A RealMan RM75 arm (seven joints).
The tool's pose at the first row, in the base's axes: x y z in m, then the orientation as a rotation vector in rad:
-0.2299, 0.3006, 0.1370, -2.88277, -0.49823, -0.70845
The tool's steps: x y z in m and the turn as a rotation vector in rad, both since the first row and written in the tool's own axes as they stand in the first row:
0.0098, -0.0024, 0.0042, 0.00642, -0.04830, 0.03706
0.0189, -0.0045, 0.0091, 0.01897, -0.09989, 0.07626
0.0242, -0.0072, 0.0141, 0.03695, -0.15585, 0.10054
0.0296, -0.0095, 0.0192, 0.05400, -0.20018, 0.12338
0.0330, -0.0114, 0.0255, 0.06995, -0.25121, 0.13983
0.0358, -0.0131, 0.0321, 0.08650, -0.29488, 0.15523
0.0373, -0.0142, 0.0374, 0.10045, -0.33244, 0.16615
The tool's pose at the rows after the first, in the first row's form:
-0.2208, 0.3065, 0.1380, -2.90121, -0.45073, -0.63195
-0.2118, 0.3120, 0.1381, -2.91261, -0.40167, -0.54770
-0.2062, 0.3171, 0.1363, -2.91795, -0.37613, -0.45738
-0.2003, 0.3218, 0.1345, -2.91736, -0.35120, -0.38451
-0.1954, 0.3259, 0.1306, -2.91843, -0.33580, -0.30364
-0.1908, 0.3296, 0.1262, -2.91477, -0.32126, -0.23354
-0.1877, 0.3321, 0.1223, -2.91077, -0.31194, -0.17390

